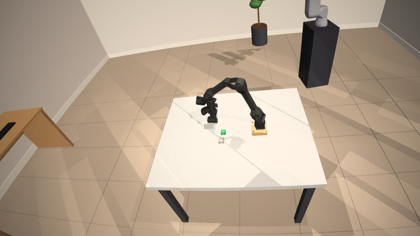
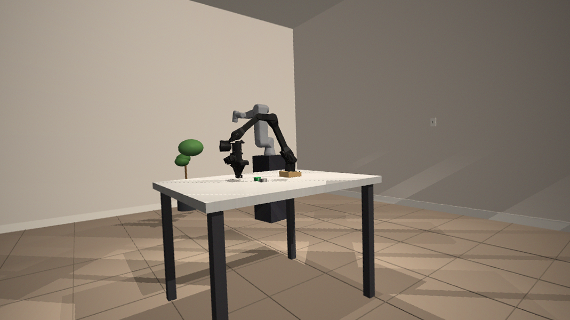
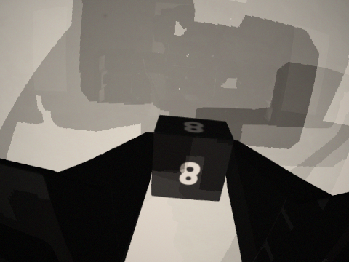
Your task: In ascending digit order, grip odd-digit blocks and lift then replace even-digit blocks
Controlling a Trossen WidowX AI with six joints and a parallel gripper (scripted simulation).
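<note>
My gripper tip is 10 mm past the black block. From my gripper tip the other things lie so: green block: 120 mm to the left, 50 mm behind, 10 mm below; grey block: 200 mm to the left, 30 mm behind, 10 mm below.
</note>
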